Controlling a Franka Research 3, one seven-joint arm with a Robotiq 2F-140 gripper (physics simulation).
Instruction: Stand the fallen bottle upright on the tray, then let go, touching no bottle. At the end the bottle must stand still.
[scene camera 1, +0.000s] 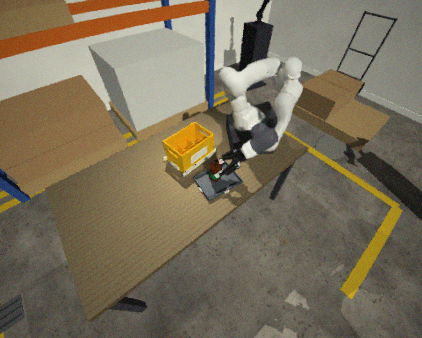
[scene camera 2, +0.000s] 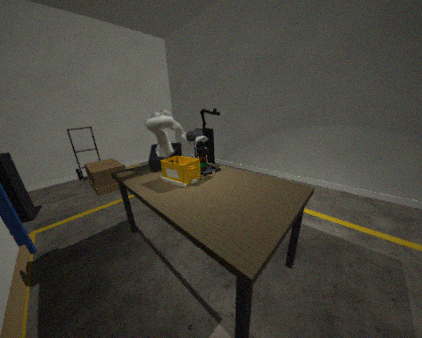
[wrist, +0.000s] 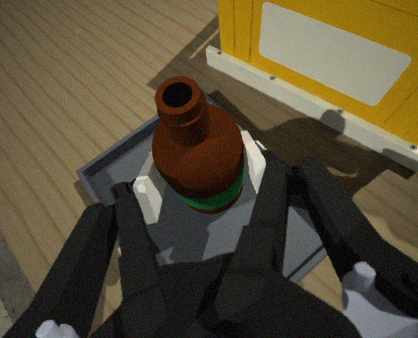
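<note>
The brown bottle with a green band (scene camera 1: 215, 168) (scene camera 2: 203, 159) (wrist: 199, 155) is about upright over the tray (scene camera 1: 228, 183) (scene camera 2: 212, 170) (wrist: 116, 174), its open neck up. My gripper (scene camera 1: 219, 170) (wrist: 201, 156) is shut on the bottle, with one white fingertip pad on each side of its body. In scene camera 2 the gripper is small and dark around the bottle. The bottle's base is hidden in the wrist view, and I cannot tell whether it rests on the tray.
A yellow crate (scene camera 1: 176, 156) (scene camera 2: 191, 170) (wrist: 241, 35) stands close beside the tray on a white base on the wooden table (scene camera 1: 125, 215) (scene camera 2: 240, 200) (wrist: 60, 75). The table's long edge runs near the tray's other side in scene camera 1.
</note>
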